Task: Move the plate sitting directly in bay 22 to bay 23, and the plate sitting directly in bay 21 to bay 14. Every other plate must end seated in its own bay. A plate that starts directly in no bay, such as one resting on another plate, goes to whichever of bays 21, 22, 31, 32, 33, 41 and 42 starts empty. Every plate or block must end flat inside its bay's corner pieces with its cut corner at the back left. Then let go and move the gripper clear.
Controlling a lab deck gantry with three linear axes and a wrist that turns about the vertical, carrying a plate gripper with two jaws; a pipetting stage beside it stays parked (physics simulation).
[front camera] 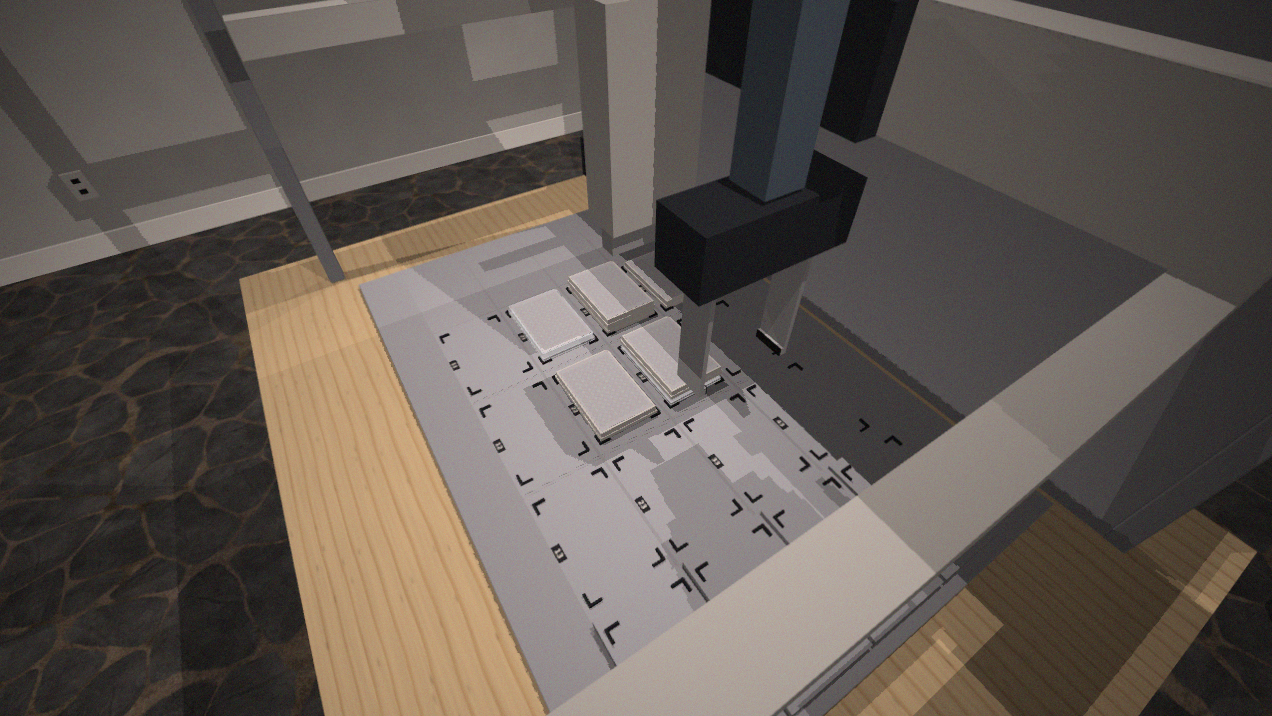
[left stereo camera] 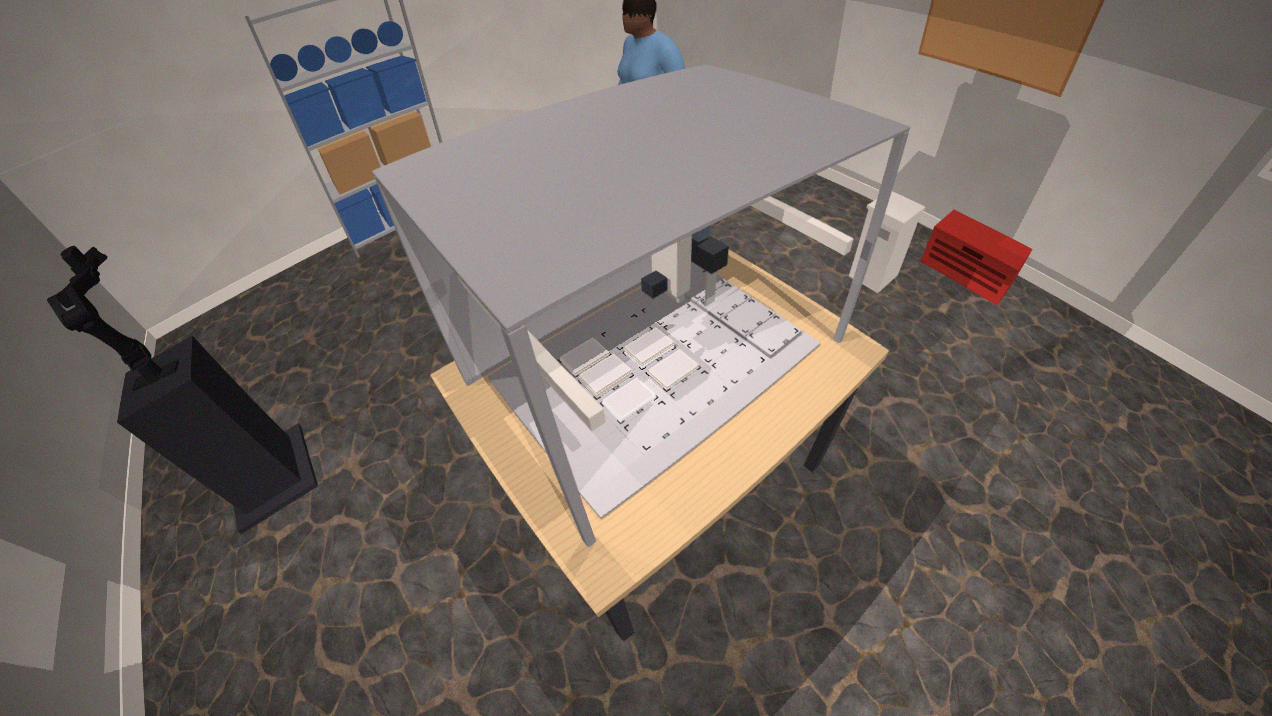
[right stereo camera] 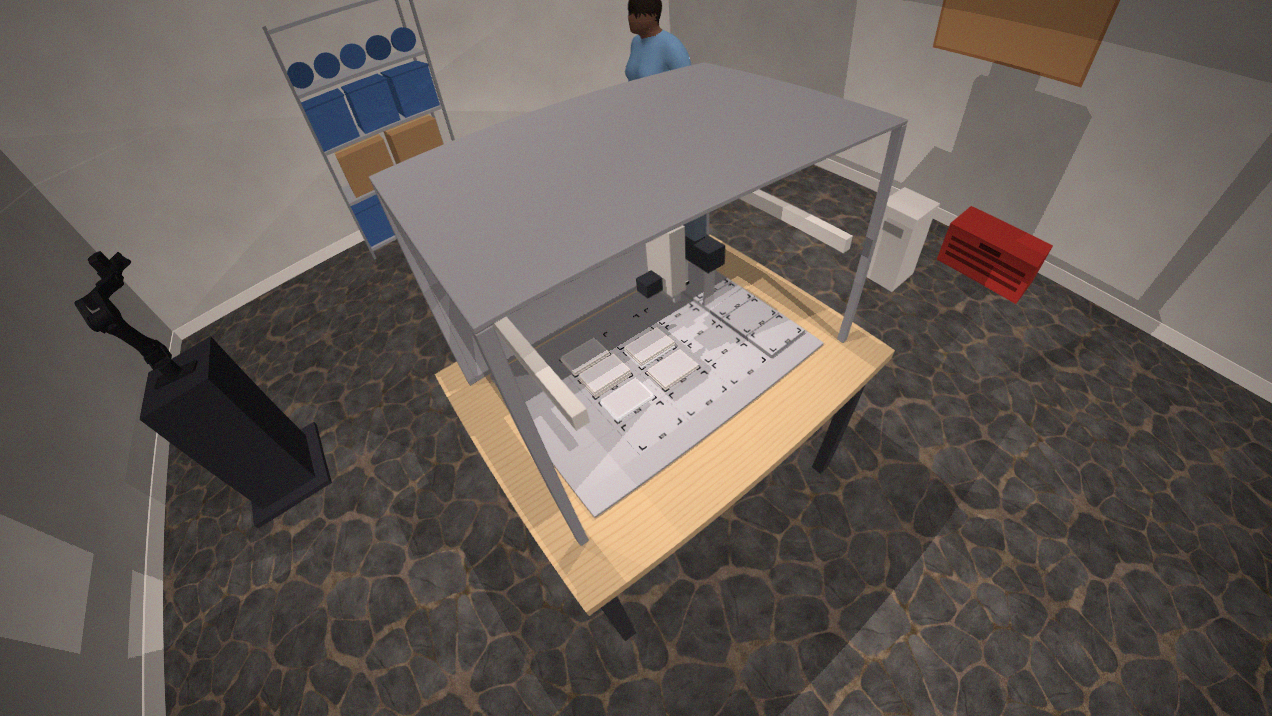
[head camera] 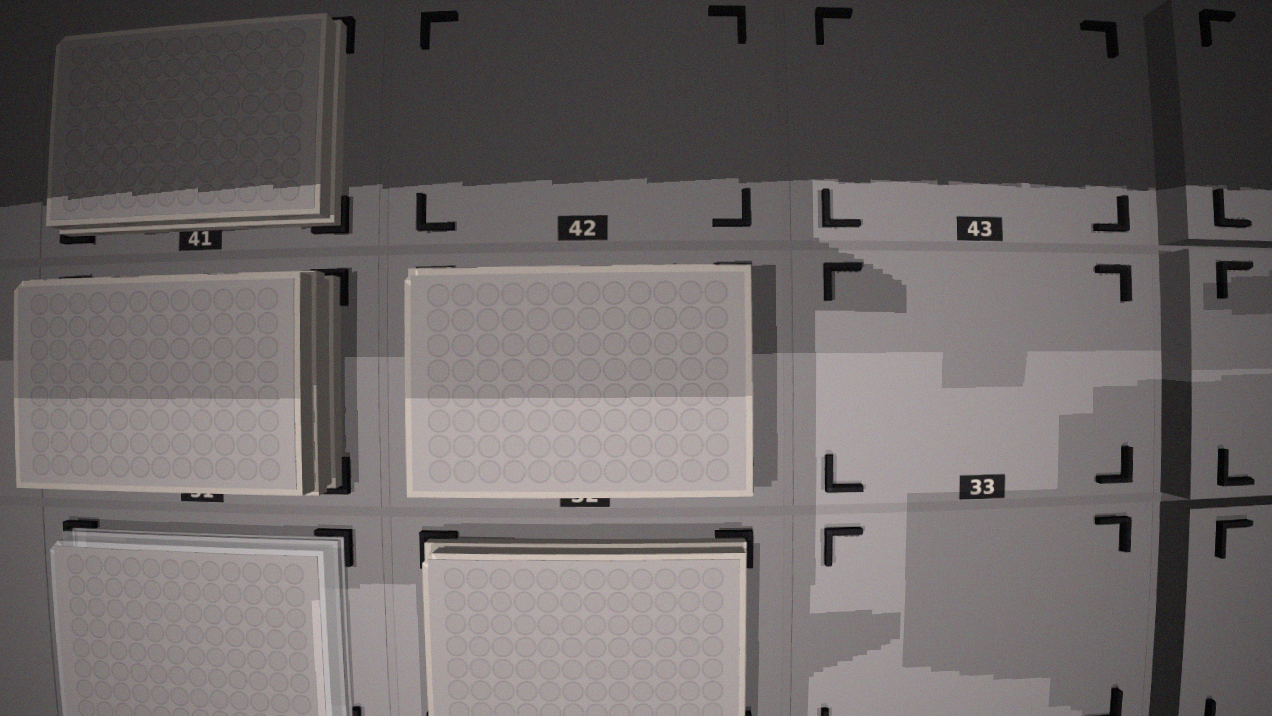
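Where they show: gripper, between the fingertips: (front camera: 732,363) (left stereo camera: 696,294) (right stereo camera: 695,293); robot's base, origin of its link: (front camera: 442,338) (left stereo camera: 646,448) (right stereo camera: 642,448).
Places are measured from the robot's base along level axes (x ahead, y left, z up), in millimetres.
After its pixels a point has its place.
My gripper (front camera: 732,368) {z 158, x 380, y 220 mm} hangs above the deck with its jaws wide apart and no plate between them. Its dark body shows in the left stereo view and right stereo view. A pale plate (head camera: 186,649) {z 14, x 64, y 148 mm} (front camera: 550,321) {z 14, x 69, y 149 mm} with a bluish rim is in bay 21. A pale plate (head camera: 586,640) {z 14, x 229, y 157 mm} (front camera: 607,394) {z 14, x 240, y 148 mm} is in bay 22, with another layer's edge behind its top. A plate (head camera: 160,382) {z 27, x 69, y 258 mm} (front camera: 611,296) {z 27, x 82, y 249 mm} stands thick and layered at bay 31. A plate (head camera: 579,382) {z 27, x 229, y 257 mm} at bay 32 stands high, hiding part of its label. A plate (head camera: 186,124) {z 14, x 67, y 362 mm} is at bay 41. Lower layers are partly hidden.
Corner pieces mark bay 42 (head camera: 583,227) {z 0, x 228, y 318 mm}, bay 43 (head camera: 979,228) {z 0, x 392, y 318 mm} and bay 33 (head camera: 981,486) {z 0, x 392, y 211 mm}; these bays hold no plate. A pale column (front camera: 620,124) {z 381, x 277, y 154 mm} stands behind the plates. A broad pale beam (front camera: 899,524) {z 400, x 620, y 46 mm} crosses the front right. Dark raised walls edge the right-hand bays.
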